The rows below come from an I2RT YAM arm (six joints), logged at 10 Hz.
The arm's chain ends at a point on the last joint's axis. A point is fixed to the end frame.
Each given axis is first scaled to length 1.
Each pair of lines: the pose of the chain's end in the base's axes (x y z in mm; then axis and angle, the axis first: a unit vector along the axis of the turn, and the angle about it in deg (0 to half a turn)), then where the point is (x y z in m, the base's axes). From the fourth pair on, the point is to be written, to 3 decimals.
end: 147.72, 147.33, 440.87, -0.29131, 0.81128, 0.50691, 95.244
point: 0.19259 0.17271 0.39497
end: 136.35, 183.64, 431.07, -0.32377, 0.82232, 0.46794, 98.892
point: 0.17928 0.20536 0.38157
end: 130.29, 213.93, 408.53, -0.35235, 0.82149, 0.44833, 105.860
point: 0.16795 0.23370 0.35416
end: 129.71, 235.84, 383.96, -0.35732, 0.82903, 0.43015, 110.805
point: 0.163 0.253 0.326
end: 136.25, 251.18, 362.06, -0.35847, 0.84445, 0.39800, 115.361
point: 0.166 0.264 0.301
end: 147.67, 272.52, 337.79, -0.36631, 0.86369, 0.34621, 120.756
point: 0.173 0.278 0.274
